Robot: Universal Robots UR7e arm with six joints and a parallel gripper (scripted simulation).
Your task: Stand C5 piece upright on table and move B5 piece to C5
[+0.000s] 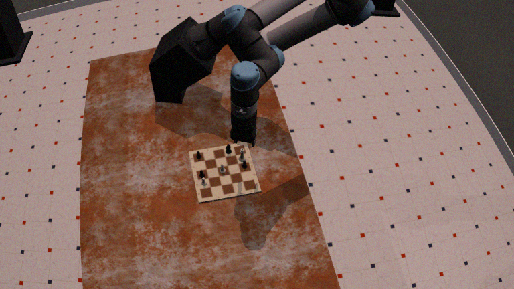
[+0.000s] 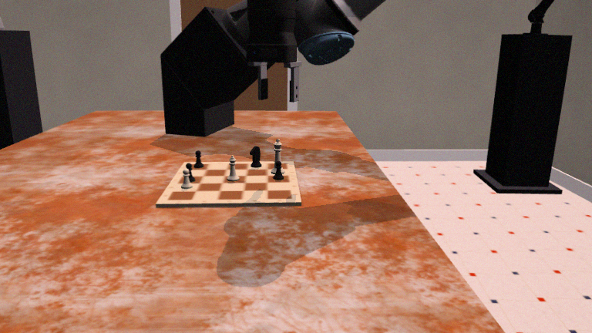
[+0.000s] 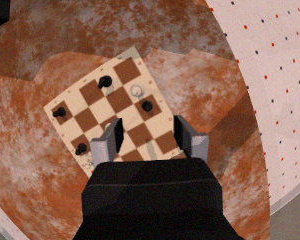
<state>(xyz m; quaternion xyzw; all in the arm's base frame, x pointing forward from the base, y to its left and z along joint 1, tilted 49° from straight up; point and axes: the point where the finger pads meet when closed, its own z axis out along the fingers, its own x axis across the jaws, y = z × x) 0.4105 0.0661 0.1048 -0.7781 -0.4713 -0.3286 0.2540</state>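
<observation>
The white queen lies 30 mm behind my hand and 120 mm below it. Round my hand: black knight (70 mm behind, 50 mm to the right, 140 mm below); chessboard (10 mm ahead, 80 mm to the right, 160 mm below); white bishop (10 mm ahead, 80 mm to the right, 140 mm below).
</observation>
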